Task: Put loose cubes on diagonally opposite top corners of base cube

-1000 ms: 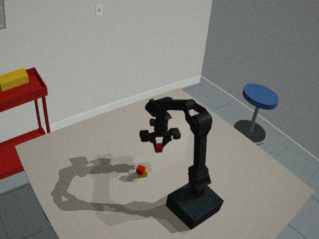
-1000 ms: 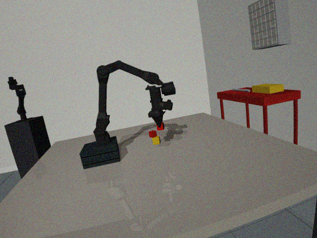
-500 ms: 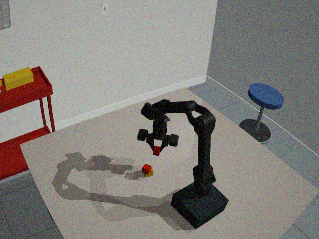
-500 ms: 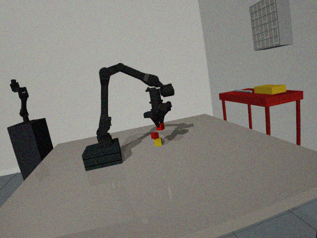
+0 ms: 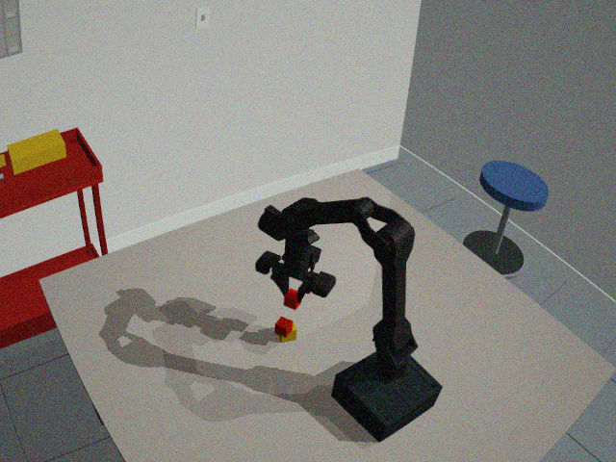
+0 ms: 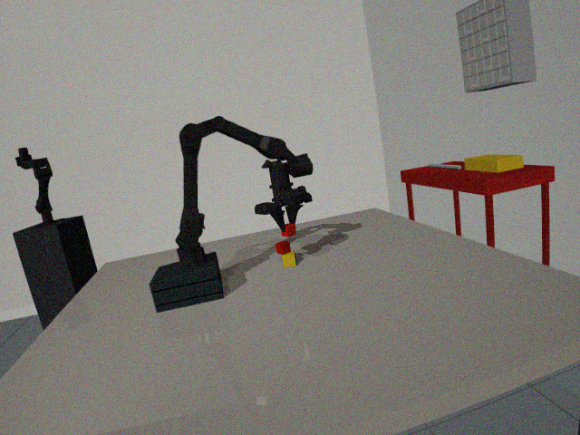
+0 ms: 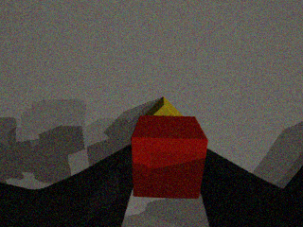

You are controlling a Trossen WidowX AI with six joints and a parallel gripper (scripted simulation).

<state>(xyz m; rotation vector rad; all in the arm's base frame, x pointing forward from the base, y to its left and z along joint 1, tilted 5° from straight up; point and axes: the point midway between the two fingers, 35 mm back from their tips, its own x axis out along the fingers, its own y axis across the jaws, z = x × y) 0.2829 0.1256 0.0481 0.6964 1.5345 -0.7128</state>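
Right now the yellow cube is 10 mm behind my gripper tip, 20 mm to the left of it and 100 mm below it. Also, from my gripper tip: red cube (right at my gripper tip).
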